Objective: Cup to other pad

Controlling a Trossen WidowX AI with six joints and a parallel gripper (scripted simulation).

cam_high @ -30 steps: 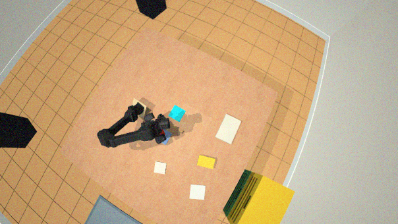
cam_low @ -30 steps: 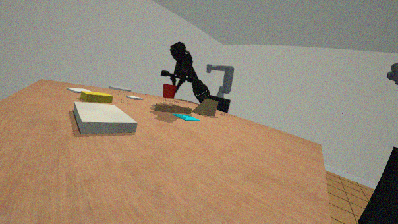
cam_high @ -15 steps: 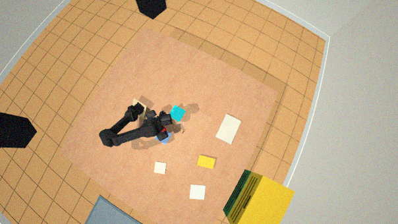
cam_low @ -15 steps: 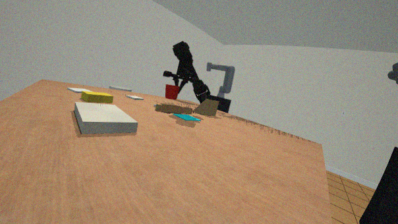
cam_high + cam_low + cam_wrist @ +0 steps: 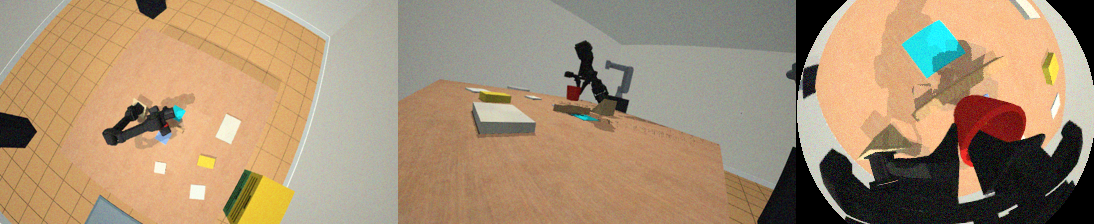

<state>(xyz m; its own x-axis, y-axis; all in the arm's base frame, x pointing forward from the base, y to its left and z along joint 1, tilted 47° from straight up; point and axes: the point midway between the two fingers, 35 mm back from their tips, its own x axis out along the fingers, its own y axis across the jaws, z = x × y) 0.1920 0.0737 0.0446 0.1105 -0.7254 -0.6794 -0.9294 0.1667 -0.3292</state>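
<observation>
Now: gripper tip 20 mm short of the cyan pad, 120 mm to the right of it and 100 mm above it. From my gripper tip the other things lie so: blue pad (40 mm ahead, 60 mm to the right, 100 mm below); wooden bar (30 mm ahead, 30 mm to the left, 80 mm below); red cup (30 mm ahead, 10 mm to the right).
</observation>
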